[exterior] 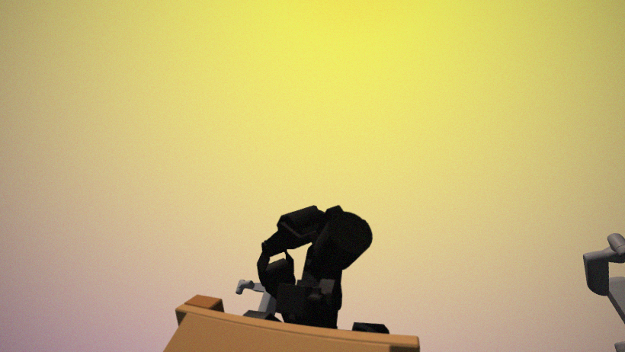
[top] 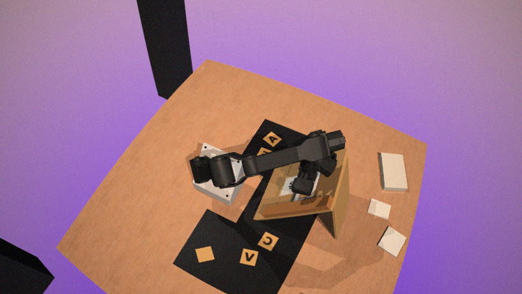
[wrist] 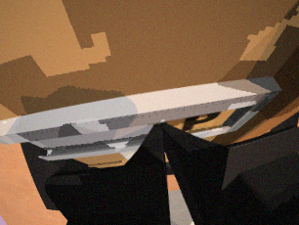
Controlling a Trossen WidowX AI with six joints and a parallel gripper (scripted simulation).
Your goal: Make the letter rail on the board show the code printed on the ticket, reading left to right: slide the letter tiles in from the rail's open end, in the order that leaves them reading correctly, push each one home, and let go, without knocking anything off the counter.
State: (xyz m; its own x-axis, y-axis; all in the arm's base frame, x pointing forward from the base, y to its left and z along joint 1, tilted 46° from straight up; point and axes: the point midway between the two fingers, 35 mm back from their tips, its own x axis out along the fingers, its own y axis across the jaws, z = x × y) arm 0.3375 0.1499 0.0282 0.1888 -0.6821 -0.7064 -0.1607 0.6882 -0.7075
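Right now the v tile is 6 cm behind my gripper tip, 29 cm to the right of it and 17 cm below it. Also, from my gripper tip: black mat 15 cm behind, 7 cm to the right, 18 cm below; white ticket 6 cm behind, 7 cm below; p tile 1 cm ahead, 3 cm to the right.
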